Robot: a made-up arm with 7 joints.
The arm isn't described. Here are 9 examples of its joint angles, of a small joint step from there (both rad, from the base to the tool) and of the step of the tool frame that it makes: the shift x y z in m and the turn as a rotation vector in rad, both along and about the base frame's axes.
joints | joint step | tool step
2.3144 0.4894 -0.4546 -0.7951 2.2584 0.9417 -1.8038 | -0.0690 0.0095 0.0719 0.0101 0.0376 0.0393 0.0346 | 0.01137 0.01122 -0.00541 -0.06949 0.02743 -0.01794
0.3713 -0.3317 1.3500 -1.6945 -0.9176 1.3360 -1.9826 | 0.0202 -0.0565 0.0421 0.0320 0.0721 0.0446 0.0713 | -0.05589 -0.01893 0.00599 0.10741 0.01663 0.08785
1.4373 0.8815 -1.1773 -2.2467 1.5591 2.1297 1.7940 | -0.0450 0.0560 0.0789 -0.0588 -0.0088 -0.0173 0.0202 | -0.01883 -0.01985 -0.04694 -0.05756 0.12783 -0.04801
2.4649 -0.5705 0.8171 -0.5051 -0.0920 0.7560 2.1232 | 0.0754 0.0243 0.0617 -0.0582 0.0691 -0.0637 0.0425 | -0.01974 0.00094 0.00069 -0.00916 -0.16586 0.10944
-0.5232 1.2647 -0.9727 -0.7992 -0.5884 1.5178 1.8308 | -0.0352 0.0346 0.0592 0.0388 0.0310 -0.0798 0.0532 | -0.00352 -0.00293 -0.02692 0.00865 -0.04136 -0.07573
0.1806 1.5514 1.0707 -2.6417 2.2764 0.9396 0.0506 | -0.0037 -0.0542 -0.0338 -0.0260 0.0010 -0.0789 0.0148 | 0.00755 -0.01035 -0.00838 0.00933 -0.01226 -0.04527
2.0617 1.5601 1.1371 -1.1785 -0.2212 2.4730 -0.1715 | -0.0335 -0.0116 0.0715 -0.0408 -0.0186 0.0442 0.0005 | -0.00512 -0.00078 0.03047 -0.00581 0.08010 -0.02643
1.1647 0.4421 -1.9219 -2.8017 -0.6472 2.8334 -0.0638 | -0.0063 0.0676 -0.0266 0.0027 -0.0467 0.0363 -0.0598 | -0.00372 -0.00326 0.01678 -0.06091 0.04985 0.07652
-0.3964 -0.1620 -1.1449 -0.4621 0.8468 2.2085 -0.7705 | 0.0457 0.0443 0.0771 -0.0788 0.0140 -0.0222 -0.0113 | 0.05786 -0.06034 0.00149 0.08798 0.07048 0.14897
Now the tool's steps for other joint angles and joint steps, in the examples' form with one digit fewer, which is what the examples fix.
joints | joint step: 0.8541 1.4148 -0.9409 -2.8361 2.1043 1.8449 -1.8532 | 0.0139 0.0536 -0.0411 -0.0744 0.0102 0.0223 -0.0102
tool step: -0.0268 -0.0041 0.0343 -0.1185 0.0392 -0.0440
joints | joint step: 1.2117 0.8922 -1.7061 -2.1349 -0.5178 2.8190 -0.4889 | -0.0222 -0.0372 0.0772 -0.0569 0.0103 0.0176 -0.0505
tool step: -0.0001 -0.0124 -0.0436 0.0657 0.1055 0.0138
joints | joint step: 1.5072 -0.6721 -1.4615 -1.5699 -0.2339 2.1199 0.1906 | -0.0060 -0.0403 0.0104 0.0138 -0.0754 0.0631 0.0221
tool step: -0.0074 -0.0150 0.0028 -0.0182 -0.0711 -0.0541
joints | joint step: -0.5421 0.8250 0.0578 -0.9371 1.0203 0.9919 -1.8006 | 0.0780 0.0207 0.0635 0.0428 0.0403 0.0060 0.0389
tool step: 0.0388 0.0678 0.0053 0.0579 -0.0255 0.0947
